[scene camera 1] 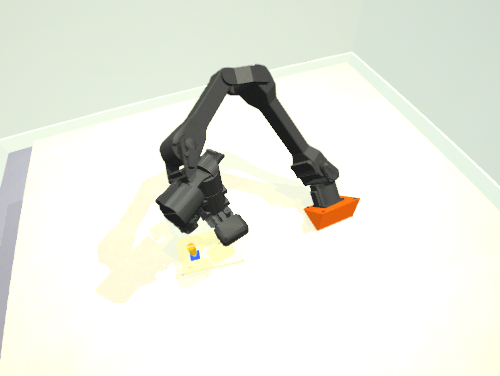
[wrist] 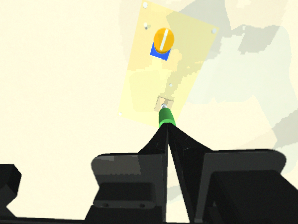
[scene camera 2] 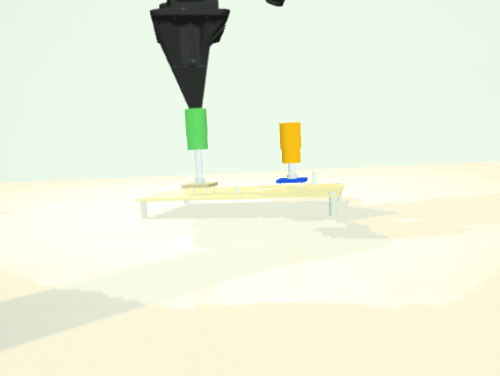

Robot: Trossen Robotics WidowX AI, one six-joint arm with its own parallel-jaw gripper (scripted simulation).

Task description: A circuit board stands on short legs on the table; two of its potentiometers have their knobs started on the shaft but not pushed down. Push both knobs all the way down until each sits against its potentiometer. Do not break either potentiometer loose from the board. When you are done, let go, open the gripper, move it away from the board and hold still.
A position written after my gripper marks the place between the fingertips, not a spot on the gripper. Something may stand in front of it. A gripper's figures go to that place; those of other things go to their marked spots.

Labels:
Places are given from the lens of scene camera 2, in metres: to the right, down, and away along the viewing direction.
my gripper point(scene camera 2: 195, 109): -0.04, -0.07, 0.38
green knob point(scene camera 2: 195, 119): -0.04, -0.06, 0.37
orange knob point(scene camera 2: 290, 132): 0.03, -0.05, 0.38

